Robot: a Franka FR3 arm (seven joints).
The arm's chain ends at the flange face. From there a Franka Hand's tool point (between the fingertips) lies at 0.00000 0.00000 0.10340 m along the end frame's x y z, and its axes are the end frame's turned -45 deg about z.
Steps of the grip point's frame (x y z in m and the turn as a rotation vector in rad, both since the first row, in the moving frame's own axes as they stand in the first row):
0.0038, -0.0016, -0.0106, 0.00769, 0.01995, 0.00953
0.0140, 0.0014, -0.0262, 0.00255, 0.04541, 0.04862
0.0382, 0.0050, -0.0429, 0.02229, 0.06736, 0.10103
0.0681, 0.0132, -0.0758, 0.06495, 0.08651, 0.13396
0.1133, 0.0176, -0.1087, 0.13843, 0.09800, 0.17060
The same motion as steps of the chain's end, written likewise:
0.0006, -0.0018, -0.0106, 0.01954, 0.00867, 0.00953
0.0077, -0.0055, -0.0261, 0.03391, 0.03031, 0.04862
0.0269, -0.0171, -0.0426, 0.06339, 0.03187, 0.10103
0.0552, -0.0279, -0.0752, 0.10710, 0.01525, 0.13396
0.0940, -0.0503, -0.1072, 0.16718, -0.02859, 0.17060

